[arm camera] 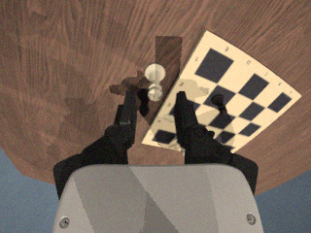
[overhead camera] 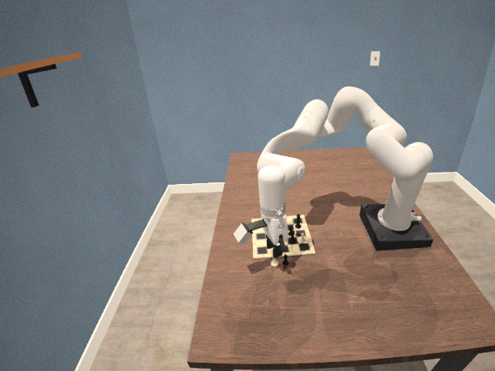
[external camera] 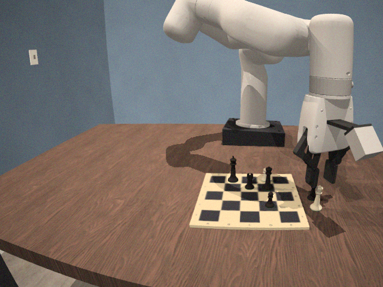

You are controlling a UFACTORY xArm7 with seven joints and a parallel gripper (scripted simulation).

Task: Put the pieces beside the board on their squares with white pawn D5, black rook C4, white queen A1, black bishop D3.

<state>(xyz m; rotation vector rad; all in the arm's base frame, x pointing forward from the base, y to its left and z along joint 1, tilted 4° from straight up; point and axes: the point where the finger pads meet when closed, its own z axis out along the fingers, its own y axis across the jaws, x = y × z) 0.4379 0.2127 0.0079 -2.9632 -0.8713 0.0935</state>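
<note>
Right now the white queen is 5 cm below my hand. From my hand the other things lie so: black pawn: 10 cm to the right, 6 cm below, 2 cm ahead; white pawn: 12 cm to the right, 9 cm behind, 6 cm below; chessboard: 14 cm to the right, 7 cm below, 1 cm behind.
</note>
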